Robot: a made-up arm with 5 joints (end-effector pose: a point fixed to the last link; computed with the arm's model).
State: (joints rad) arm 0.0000 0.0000 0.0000 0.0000 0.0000
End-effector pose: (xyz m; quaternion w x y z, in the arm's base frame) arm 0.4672 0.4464 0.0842 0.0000 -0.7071 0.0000 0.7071
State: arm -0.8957 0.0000 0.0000 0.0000 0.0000
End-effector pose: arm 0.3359 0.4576 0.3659 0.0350 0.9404 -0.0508 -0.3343
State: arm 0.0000 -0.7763 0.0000 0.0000 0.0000
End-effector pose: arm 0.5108 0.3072 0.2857 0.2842 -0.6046 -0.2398 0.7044
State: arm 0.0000 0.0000 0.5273 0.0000 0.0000
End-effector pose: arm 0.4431 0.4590 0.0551 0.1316 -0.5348 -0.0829 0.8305
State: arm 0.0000 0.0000 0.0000 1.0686 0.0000
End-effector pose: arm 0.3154 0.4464 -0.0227 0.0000 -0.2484 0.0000 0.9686
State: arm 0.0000 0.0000 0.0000 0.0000 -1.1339
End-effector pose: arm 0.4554 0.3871 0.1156 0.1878 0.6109 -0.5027 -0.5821
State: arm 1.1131 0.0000 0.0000 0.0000 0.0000
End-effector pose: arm 0.2664 0.4831 -0.2355 0.0427 -0.2306 -0.0620 0.9701
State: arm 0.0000 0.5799 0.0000 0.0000 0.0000
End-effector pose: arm 0.4539 0.4330 -0.1027 0.2147 0.7153 -0.1811 -0.6399
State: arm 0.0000 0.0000 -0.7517 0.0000 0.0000
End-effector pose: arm 0.4761 0.4490 0.1396 0.1854 0.8660 -0.1168 -0.4495
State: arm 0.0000 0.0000 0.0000 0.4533 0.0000
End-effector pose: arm 0.4176 0.4464 0.0190 0.0000 -0.5301 0.0000 0.8479
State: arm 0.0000 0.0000 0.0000 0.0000 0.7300
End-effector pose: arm 0.4582 0.4877 0.1003 0.1249 -0.6509 -0.3342 0.6701
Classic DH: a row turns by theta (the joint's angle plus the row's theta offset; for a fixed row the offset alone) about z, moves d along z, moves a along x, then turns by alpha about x. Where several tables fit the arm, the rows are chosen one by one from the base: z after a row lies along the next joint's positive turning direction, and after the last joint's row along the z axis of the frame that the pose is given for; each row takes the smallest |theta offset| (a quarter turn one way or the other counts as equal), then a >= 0, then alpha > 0; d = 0 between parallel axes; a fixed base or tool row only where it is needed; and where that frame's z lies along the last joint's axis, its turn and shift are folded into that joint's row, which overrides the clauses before.
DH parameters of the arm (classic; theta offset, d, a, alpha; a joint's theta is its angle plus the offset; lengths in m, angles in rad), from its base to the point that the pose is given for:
base (fixed): -0.1406 0.0751 0.041 -1.545
joint 1: -1.4744 0.0456 -0.0276 1.896
joint 2: 0.1607 -0.0569 0.1457 -2.3896
joint 3: 0.2002 0.3244 0.0138 0.6396
joint 4: -0.651 0.1098 -0.0738 -1.5328
joint 5: 1.4877 -0.0167 -0.0086 2.7122
tool (fixed): -1.6622 -0.1508 0 0

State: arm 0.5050 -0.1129 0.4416 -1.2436 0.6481
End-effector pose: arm 0.5360 0.4062 0.0991 0.2544 -0.7874 -0.2869 0.4827
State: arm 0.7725 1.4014 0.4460 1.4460 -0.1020
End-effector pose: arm -0.1185 0.2108 -0.3533 0.2154 -0.2858 -0.4591 -0.8131
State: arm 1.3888 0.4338 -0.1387 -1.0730 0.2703
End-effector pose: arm 0.1837 0.5860 -0.1792 0.0742 0.6275 0.2872 -0.7199
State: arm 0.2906 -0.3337 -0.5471 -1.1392 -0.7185
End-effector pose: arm 0.4575 0.3435 0.2927 0.1082 -0.9203 0.3439 0.1521
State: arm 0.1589 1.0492 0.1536 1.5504 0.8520
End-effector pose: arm 0.1796 0.3024 -0.3586 0.3032 -0.1273 0.2537 0.9097
